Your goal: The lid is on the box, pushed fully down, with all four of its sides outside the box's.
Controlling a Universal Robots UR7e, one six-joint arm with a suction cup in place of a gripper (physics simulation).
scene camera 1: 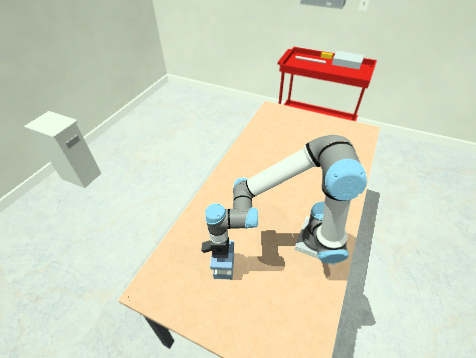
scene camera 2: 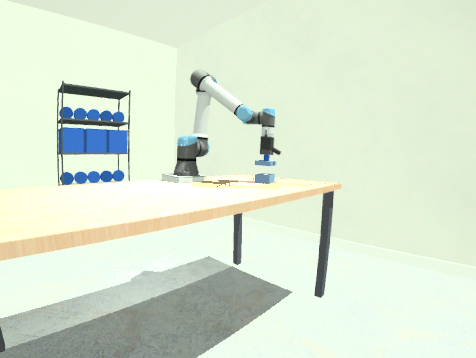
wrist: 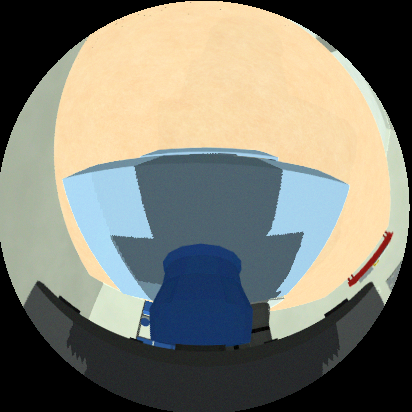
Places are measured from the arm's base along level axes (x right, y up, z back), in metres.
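Pixels of known places: hand, its tool point: [wrist: 202, 251]; arm's base, origin of its link: [scene camera 2: 186, 174].
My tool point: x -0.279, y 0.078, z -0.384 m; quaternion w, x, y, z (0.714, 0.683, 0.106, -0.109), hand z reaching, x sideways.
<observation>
For each thing: its top centre in the pictures, then the offset to it from my tool point. Level surfaces: height alone.
- light blue lid, centre of its top: [wrist: 207, 277] [scene camera 1: 222, 252] [scene camera 2: 266, 160] dx +0.003, dy +0.015, dz +0.000 m
- blue box, centre of its top: [scene camera 1: 223, 261] [scene camera 2: 265, 174] dx +0.005, dy -0.066, dz +0.001 m
- wooden table, height of its surface: dy -0.114 m
The light blue lid [scene camera 1: 228, 259] [scene camera 2: 265, 163] [wrist: 112, 200] hangs level from my suction gripper [scene camera 1: 220, 248] [scene camera 2: 266, 158] [wrist: 202, 257], whose dark blue cup is on the lid's top. The blue box [scene camera 1: 216, 276] [scene camera 2: 264, 178] stands on the table below. In scene camera 2 there is a visible gap between lid and box; the lid is above the box and apart from it. In the wrist view a thin strip of the box [wrist: 210, 150] shows past the lid's far edge. The lid hides most of the box's opening, so the match of all four sides cannot be seen.
The wooden table [scene camera 1: 175, 270] [scene camera 2: 150, 207] carries the arm's base [scene camera 1: 305, 245] [scene camera 2: 184, 178]. A red cart [scene camera 1: 325, 73] stands past the table's far end. A white cabinet [scene camera 1: 82, 162] stands on the floor at the left. A shelf rack [scene camera 2: 95, 90] holds blue bins.
</observation>
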